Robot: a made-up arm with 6 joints.
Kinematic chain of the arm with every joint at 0, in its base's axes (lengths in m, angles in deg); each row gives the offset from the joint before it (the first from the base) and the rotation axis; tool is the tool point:
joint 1: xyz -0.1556 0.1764 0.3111 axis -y
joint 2: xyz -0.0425 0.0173 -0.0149 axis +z
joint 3: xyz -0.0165 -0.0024 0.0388 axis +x
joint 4: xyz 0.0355 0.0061 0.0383 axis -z
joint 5: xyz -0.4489 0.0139 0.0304 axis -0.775 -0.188 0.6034
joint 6: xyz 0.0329 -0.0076 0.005 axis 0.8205 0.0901 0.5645
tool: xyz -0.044 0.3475 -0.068
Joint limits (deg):
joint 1: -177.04..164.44
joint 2: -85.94..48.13
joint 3: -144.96..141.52
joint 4: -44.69..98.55
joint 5: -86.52..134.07
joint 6: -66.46..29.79
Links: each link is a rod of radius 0.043 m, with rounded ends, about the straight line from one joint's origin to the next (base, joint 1, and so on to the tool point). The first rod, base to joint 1, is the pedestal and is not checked.
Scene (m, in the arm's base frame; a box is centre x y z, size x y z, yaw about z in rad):
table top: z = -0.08
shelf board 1: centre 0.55 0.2 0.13 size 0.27 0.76 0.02 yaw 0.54
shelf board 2: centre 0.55 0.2 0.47 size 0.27 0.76 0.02 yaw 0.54
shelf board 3: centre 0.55 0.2 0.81 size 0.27 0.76 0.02 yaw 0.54
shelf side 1: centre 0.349 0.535 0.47 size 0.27 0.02 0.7 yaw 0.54
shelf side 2: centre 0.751 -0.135 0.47 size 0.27 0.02 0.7 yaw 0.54
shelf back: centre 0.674 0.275 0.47 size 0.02 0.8 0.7 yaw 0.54
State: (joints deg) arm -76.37 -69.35 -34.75 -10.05 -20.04 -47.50
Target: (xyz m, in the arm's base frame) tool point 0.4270 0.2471 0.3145
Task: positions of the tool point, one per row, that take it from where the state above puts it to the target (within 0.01 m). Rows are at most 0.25 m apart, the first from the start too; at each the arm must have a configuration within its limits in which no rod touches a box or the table.
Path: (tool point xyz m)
1: -0.2824 0.5447 0.3944
2: -0.1339 0.5499 0.4622
3: 0.0455 0.4827 0.4890
4: 0.1981 0.3370 0.4381
5: 0.2512 0.1417 0.3145
6: 0.3460 0.1902 0.3159
7: 0.4270 0.2471 0.3145

